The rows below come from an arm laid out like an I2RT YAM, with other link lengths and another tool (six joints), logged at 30 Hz.
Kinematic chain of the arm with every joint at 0, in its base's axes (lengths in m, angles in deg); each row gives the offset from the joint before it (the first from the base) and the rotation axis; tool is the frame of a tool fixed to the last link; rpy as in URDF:
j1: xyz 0 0 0.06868 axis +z
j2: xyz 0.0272 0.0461 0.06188 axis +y
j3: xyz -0.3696 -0.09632 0 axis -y
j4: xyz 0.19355 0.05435 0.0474 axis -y
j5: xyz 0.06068 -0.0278 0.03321 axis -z
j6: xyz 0.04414 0 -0.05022 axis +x
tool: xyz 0.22 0.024 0.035 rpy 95 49 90
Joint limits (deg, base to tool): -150..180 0..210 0..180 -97..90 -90..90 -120..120
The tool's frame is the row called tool.
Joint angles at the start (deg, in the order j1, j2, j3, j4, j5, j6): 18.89 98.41 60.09 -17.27 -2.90 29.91
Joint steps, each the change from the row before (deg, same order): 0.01 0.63 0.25 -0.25 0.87 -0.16; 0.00 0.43 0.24 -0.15 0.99 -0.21; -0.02 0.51 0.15 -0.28 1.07 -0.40; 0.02 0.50 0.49 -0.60 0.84 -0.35; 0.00 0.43 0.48 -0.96 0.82 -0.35; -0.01 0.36 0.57 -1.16 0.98 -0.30
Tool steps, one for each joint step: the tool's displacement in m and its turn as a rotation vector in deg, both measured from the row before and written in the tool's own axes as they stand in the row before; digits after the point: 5 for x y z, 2 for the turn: -0.00321 -0.00262 0.00398 0.88 -0.62 -0.09; -0.00408 -0.00172 0.00256 0.65 -0.84 -0.13; -0.00380 -0.00353 0.00350 0.97 -0.83 -0.31; -0.00285 -0.00203 0.00269 0.86 -0.60 -0.32; -0.00224 -0.00382 0.00253 1.14 -0.48 -0.33; -0.00297 -0.00426 0.00195 1.24 -0.61 -0.28
